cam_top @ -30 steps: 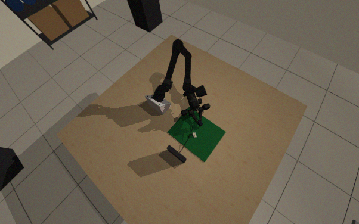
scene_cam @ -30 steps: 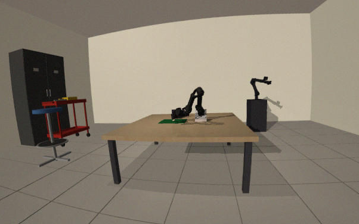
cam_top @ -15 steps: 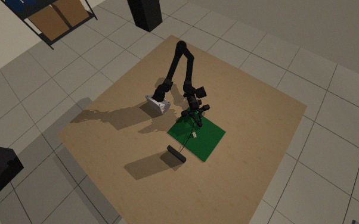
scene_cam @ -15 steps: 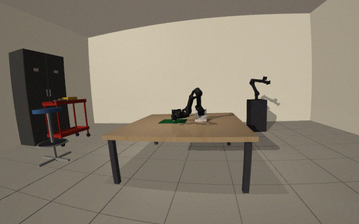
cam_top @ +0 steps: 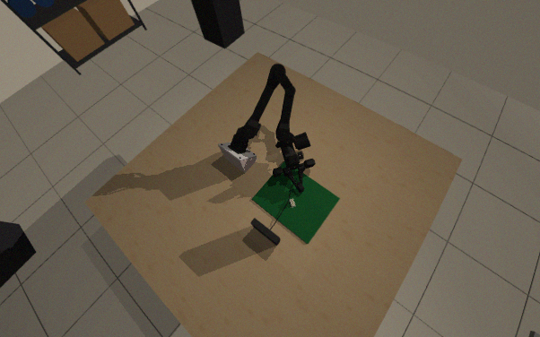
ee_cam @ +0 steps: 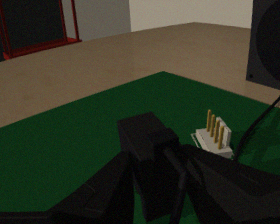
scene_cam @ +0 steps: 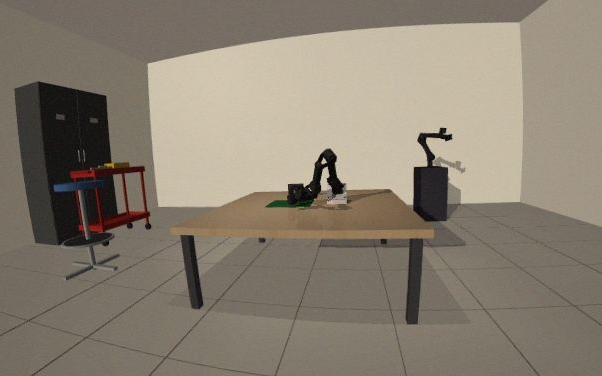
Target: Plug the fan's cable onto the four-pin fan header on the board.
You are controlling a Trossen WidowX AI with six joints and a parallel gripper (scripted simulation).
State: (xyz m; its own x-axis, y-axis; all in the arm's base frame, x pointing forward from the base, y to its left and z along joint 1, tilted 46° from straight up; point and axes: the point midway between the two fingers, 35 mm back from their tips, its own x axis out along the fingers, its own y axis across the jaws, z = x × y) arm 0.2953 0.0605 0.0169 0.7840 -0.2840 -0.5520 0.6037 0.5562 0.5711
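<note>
The green board lies 6 cm below my gripper tip, 5 cm to the right of it and 1 cm ahead of it. From my gripper tip the other things lie so: black fan 23 cm to the right, 2 cm above; black fan plug 1 cm below, 1 cm ahead; white four-pin header 7 cm to the right, 4 cm below, 1 cm ahead.
</note>
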